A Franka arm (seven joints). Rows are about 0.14 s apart.
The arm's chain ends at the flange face. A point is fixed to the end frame.
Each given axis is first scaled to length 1.
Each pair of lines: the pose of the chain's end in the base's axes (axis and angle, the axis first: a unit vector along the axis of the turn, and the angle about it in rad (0 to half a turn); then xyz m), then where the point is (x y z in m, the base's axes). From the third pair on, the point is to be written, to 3 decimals.
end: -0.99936 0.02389 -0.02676 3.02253 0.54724 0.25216 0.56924
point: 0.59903 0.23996 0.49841
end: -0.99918 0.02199 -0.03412 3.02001 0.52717 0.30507 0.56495
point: 0.58005 0.29317 0.49488
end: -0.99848 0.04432 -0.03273 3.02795 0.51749 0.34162 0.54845
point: 0.569 0.327 0.478
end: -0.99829 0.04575 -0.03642 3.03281 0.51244 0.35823 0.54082
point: 0.565 0.343 0.471
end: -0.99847 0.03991 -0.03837 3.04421 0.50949 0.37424 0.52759
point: 0.562 0.359 0.458
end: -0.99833 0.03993 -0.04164 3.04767 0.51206 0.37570 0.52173
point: 0.565 0.360 0.453
